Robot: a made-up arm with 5 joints.
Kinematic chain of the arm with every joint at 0, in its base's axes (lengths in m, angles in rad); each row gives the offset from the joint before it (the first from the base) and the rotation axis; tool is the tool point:
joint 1: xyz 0 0 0.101 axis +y
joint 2: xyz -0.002 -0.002 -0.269 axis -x
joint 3: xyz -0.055 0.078 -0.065 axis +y
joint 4: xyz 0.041 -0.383 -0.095 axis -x
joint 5: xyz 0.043 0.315 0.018 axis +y
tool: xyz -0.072 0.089 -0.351
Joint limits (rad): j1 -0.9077..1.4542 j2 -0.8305..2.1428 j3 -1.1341..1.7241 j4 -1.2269..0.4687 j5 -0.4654..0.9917
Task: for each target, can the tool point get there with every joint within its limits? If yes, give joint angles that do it. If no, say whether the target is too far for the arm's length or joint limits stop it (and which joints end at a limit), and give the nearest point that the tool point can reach.
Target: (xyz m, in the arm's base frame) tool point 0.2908 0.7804 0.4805
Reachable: no: joint limits stop it (at a limit: joint 1, joint 2, joint 5) | nearest point 0.3912 0.2974 0.1009 | short by 0.622 m
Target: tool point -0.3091 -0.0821 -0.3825
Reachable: yes | joints 0.0297 1.0444 0.4689 -0.2965 0.5442
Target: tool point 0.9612 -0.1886 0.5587
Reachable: no: joint limits stop it (at a limit: joint 1, joint 4, joint 5) | nearest point 0.6517 -0.1314 0.2655 | short by 0.430 m
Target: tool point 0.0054 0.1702 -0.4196
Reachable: yes | joints -0.1415 0.2107 1.2285 -0.7670 -0.3276
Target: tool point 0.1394 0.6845 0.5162
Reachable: no: joint limits stop it (at a limit: joint 1, joint 3, joint 4, joint 5) | nearest point -0.1816 0.1973 0.4760 | short by 0.585 m
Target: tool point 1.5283 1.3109 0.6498
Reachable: no: too far | nearest point 0.7508 0.2808 0.0014 | short by 1.444 m
